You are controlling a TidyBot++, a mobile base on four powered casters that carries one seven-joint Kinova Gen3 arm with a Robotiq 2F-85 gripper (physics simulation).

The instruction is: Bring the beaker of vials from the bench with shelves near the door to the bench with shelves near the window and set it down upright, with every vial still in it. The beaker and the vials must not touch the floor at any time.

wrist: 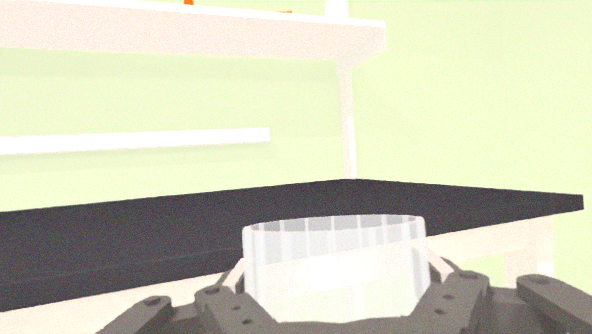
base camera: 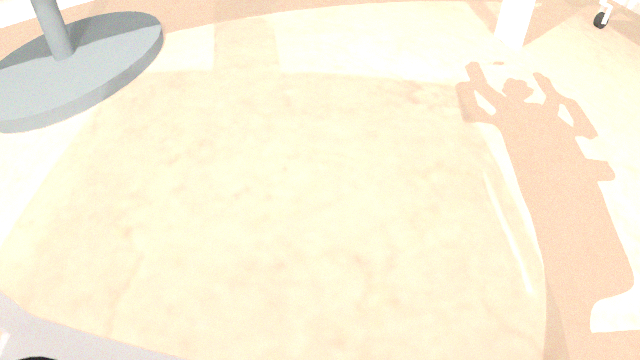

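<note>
The clear beaker (wrist: pixel 336 270) stands upright between the fingers of my gripper (wrist: pixel 333 273) at the bottom middle of the wrist view. The gripper is shut on it, one finger on each side. Pale vertical streaks show through the beaker's wall; I cannot make out or count separate vials. Its base is hidden by the gripper. Behind it is a bench with a black top (wrist: pixel 150 230), a raised shelf (wrist: pixel 175 32) and a pale frame. The beaker appears in front of the bench's near edge. Which bench this is, the frames do not tell.
In the base camera view a round grey stand base (base camera: pixel 115 55) with a post is at the upper left, a white leg (base camera: pixel 514 22) at the upper right, and a black caster (base camera: pixel 601 20) in the corner. A shadow of the robot lies on the floor (base camera: pixel 300 200) at the right.
</note>
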